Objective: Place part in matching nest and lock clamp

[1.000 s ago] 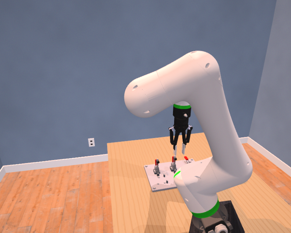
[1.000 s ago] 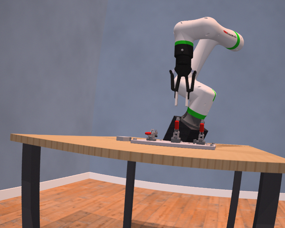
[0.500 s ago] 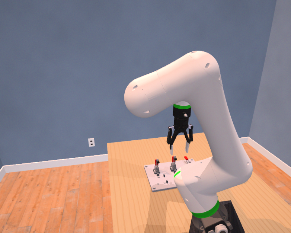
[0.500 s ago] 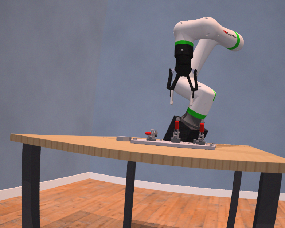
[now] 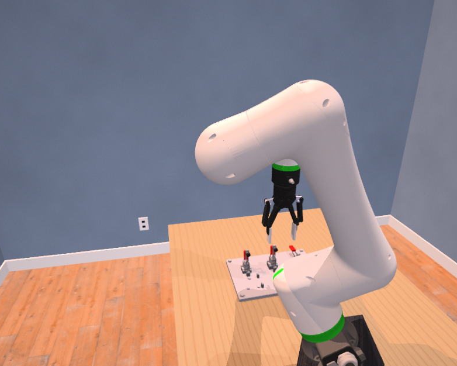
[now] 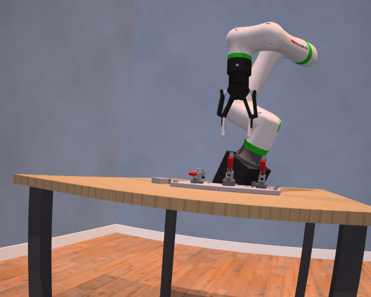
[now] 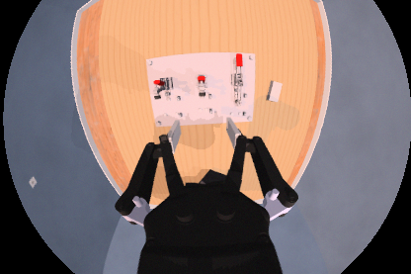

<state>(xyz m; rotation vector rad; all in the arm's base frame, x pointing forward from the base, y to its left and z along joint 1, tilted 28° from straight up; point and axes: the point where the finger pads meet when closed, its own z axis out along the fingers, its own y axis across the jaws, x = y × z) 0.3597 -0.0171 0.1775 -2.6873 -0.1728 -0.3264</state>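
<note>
My gripper is now 8 cm short of the pale grey part, 25 cm to the left of it and 20 cm above it. Also, from my hand: grey fixture plate: 4 cm ahead, 1 cm to the left, 21 cm below.
</note>
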